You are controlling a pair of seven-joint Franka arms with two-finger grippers.
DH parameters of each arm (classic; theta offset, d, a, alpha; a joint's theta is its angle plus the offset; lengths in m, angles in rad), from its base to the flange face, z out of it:
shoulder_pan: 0 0.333 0 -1.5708
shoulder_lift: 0 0 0 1.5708
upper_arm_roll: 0 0.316 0.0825 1.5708
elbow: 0 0 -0.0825 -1.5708
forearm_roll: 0 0.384 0 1.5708
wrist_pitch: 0 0 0.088 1.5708
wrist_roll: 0 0.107 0 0
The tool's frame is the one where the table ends.
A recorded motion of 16 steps. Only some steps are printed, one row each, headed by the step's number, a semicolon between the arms.
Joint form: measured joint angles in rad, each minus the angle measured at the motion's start. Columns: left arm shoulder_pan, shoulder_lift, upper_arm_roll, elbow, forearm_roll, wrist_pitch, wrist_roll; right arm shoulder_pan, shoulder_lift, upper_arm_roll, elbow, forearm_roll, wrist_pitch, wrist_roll.
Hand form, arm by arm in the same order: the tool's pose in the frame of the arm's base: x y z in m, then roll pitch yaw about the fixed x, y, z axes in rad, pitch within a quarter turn. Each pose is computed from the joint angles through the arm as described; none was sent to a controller.
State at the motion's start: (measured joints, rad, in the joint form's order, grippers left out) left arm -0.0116 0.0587 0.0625 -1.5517 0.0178 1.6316 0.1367; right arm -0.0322 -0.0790 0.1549 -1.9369 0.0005 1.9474 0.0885
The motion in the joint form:
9: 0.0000 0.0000 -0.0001 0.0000 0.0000 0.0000 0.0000; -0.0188 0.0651 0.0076 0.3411 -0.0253 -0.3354 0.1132
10: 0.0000 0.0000 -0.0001 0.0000 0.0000 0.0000 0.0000; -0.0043 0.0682 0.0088 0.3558 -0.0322 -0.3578 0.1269
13: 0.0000 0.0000 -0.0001 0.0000 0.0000 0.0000 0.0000; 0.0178 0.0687 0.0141 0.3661 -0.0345 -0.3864 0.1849
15: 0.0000 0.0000 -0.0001 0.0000 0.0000 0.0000 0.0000; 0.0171 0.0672 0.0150 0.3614 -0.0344 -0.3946 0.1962
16: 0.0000 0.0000 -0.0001 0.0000 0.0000 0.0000 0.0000; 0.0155 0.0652 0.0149 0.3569 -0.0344 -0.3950 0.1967
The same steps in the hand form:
9: 0.5773 0.0301 0.6058 -3.1174 -0.0182 -0.0872; 0.5510 0.0598 0.6240 3.1211 -0.0347 -0.0892
10: 0.5773 0.0301 0.6058 -3.1174 -0.0182 -0.0872; 0.5490 0.0674 0.6273 3.1130 -0.0259 -0.0875
13: 0.5773 0.0301 0.6058 -3.1174 -0.0182 -0.0872; 0.5444 0.0816 0.6293 3.1073 -0.0100 -0.1190
15: 0.5773 0.0301 0.6058 -3.1174 -0.0182 -0.0872; 0.5430 0.0816 0.6272 3.1040 0.0005 -0.1304
16: 0.5773 0.0301 0.6058 -3.1174 -0.0182 -0.0872; 0.5424 0.0807 0.6261 3.1029 0.0032 -0.1326

